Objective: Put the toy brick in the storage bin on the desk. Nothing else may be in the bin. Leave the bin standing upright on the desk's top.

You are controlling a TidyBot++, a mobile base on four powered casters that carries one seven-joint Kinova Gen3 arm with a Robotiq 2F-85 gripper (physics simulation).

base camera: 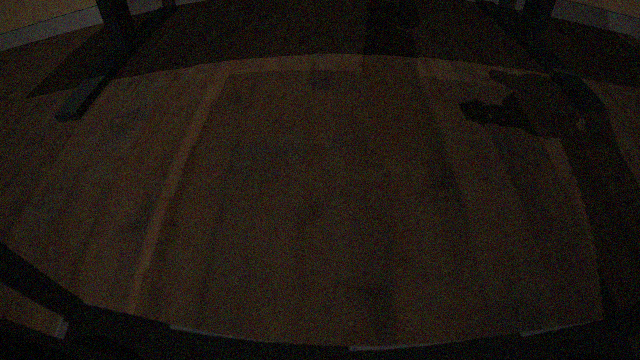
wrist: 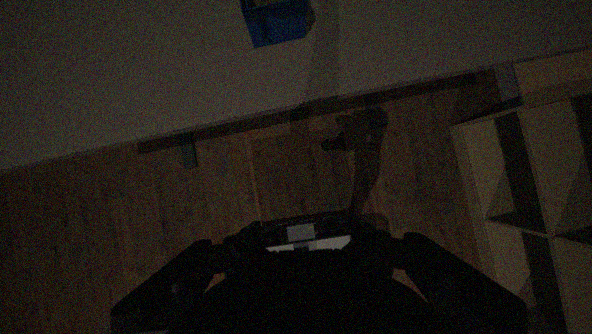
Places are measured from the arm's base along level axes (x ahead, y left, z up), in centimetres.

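Pixels of known places: gripper, fingertip midpoint: (wrist: 305,229).
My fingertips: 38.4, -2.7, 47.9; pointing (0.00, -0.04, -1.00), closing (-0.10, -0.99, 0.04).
Behind a point stands the place of what it marks, as x, y, z.
The scene is very dark. In the wrist view the blue storage bin (wrist: 277,22) @(70.2, -3.2, 36.7) stands upright on the grey desk top (wrist: 160,72) @(67.9, 21.7, 32.4), at the top edge of the frame. Its opening is cut off, so I cannot see the toy brick. My gripper (wrist: 305,229) @(38.4, -2.7, 47.9) is open and empty. It is low in the frame, out past the desk's front edge (wrist: 294,112) and over the wooden floor (wrist: 229,188) @(39.3, 42.3, -39.6), well away from the bin. The base camera shows neither the bin nor the brick nor the gripper.
The base camera shows wooden floor (base camera: 318,208) @(35.2, 3.7, -39.6), a dark desk leg (base camera: 83,96) at the upper left and the arm's shadow (base camera: 501,114) @(57.9, -30.2, -39.6) at the upper right. In the wrist view a pale panel (wrist: 479,159) @(34.6, -115.1, -31.8) stands at the right beside the floor.
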